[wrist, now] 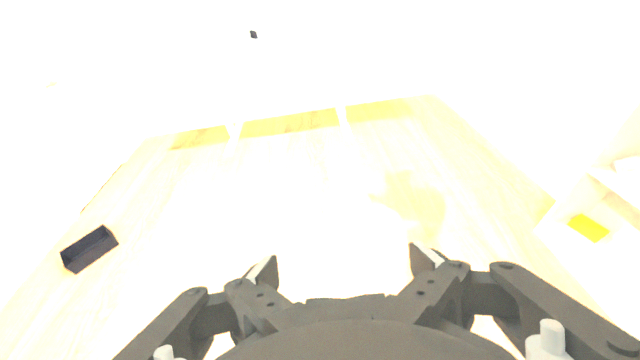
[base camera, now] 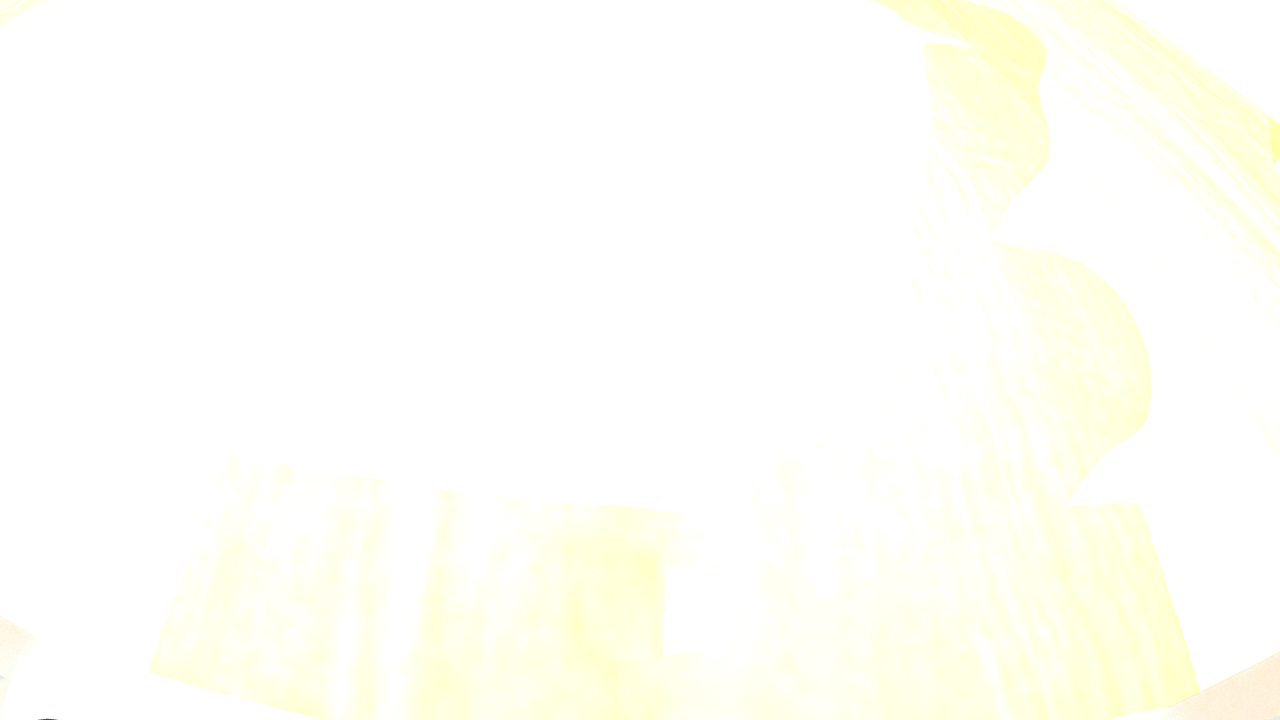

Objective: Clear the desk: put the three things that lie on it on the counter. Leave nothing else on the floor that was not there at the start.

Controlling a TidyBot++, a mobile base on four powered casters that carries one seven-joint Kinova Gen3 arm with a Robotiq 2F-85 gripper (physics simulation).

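Places are measured from the arm's base along level axes (x ahead, y left, z up), in millimetres.
Pixels of known places: gripper, between the fingertips: [wrist: 342, 263].
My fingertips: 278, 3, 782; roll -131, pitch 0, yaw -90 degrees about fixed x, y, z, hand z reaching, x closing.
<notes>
Behind a point stands the place of what it marks, as x, y, z.
My gripper [wrist: 342, 263] @[278, 3, 782] is open and empty at the bottom of the wrist view, its fingers wide apart above an overexposed pale area. The desk, its three things and the counter cannot be told for certain. A flat yellow rectangle [wrist: 588, 228] @[904, -1325, -251] shows on a pale surface at the right of the wrist view; I cannot tell whether it is a loose thing. The base camera view is almost all washed out, and the gripper does not show there.
A dark open-topped box [wrist: 89, 249] @[1152, 1898, -395] is at the left of the wrist view, on the light wooden floor [wrist: 470, 150] @[1857, -1184, -396]. A small dark thing [wrist: 253, 34] @[2464, 565, 591] shows near the top against washed-out white. The wooden floor [base camera: 1074, 349] @[468, -366, -396] shows faintly in the base camera view.
</notes>
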